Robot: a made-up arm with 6 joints.
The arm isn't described. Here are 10 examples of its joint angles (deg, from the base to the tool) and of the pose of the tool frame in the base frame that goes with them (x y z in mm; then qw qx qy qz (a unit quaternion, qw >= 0)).
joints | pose
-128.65 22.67 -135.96 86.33 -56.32 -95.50 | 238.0 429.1 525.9 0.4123 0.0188 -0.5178 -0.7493
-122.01 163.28 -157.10 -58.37 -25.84 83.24 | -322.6 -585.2 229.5 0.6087 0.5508 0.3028 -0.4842
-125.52 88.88 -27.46 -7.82 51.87 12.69 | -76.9 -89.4 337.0 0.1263 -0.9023 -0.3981 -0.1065
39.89 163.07 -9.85 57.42 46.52 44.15 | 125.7 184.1 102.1 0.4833 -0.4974 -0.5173 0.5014
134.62 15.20 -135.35 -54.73 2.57 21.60 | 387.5 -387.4 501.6 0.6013 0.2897 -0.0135 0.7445
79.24 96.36 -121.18 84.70 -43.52 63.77 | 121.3 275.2 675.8 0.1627 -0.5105 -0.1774 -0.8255
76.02 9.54 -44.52 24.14 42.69 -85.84 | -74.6 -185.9 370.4 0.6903 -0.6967 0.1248 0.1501
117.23 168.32 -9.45 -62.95 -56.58 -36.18 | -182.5 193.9 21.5 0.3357 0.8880 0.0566 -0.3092
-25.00 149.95 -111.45 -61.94 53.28 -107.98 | 478.7 -300.6 153.9 0.3764 0.7895 -0.4459 0.1900
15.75 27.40 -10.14 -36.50 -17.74 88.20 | -94.2 -8.0 360.7 0.5563 0.1587 0.6755 0.4572
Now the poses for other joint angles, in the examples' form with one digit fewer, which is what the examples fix.
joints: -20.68 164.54 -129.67 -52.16 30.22 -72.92
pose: 569 -257 53 0.069 0.660 -0.643 0.382
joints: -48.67 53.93 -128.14 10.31 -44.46 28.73
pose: -167 171 746 0.953 -0.148 -0.251 -0.087
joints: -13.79 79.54 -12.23 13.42 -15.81 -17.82
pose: 128 -38 351 0.357 0.084 0.926 -0.089
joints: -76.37 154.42 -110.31 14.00 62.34 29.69
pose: 143 -498 78 0.051 -0.829 -0.540 -0.133
